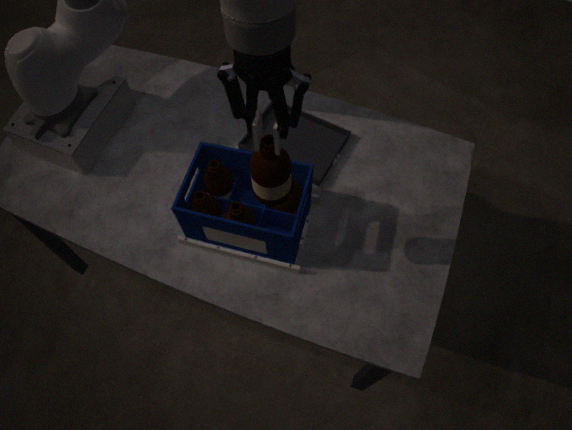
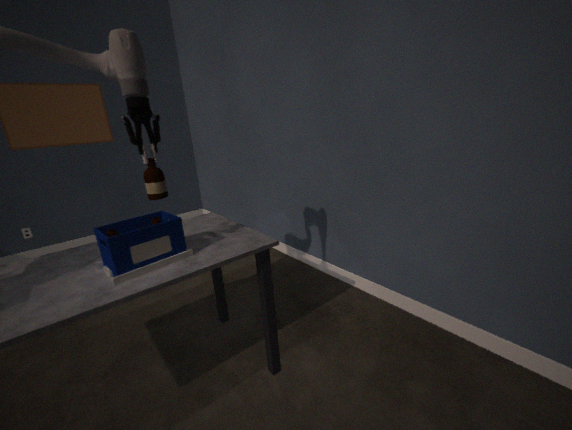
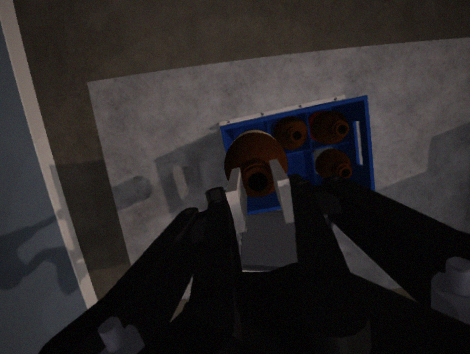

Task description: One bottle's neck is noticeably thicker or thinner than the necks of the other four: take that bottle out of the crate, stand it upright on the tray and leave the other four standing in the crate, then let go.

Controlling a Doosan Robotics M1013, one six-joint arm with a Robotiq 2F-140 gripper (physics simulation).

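Frame: origin at the arm's base, x ahead, y left, z up, level; centimetres.
Seen in the pictures: gripper, fingertip midpoint: (image 1: 269,146) (image 2: 150,162) (image 3: 257,178); arm's base, origin of the base link: (image 1: 61,107).
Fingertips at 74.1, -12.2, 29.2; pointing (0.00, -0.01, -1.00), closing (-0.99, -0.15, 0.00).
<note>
Offsets run from my fingertips to a thing's top centre, as dx, dy, dz. "spot": to the spot under its first point. Level surfaces: height alone.
My gripper (image 1: 267,142) (image 2: 150,158) (image 3: 257,178) is shut on the neck of a brown bottle {+0.0, -0.2, +1.8} (image 1: 270,167) (image 2: 155,182) (image 3: 256,149) with a cream label. The bottle hangs upright, well above the blue crate {-8.7, +3.1, -22.8} (image 1: 189,224) (image 2: 116,257) (image 3: 371,155). In the crate stand a bottle {-18.0, +6.7, -24.0} (image 1: 218,181) (image 3: 332,162) at the back left, a bottle {-17.2, -1.9, -24.0} (image 1: 202,202) (image 3: 326,127) at the front left and a bottle {-8.5, -1.5, -24.0} (image 1: 240,215) (image 3: 289,132) at the front middle. Another bottle {-0.6, +8.8, -24.0} (image 1: 293,196) is partly hidden behind the held one. The dark grey tray {spot: -0.7, +31.5, -39.7} (image 1: 317,145) (image 3: 270,245) lies behind the crate.
The crate stands on the grey table {dz -40.3} (image 1: 350,305) (image 2: 45,300) (image 3: 165,105) with pale strips along its foot. The arm's base (image 1: 95,117) is at the table's left. The crate's walls rise between its bottles and the tray. A blue wall (image 2: 375,150) stands beyond the table's end.
</note>
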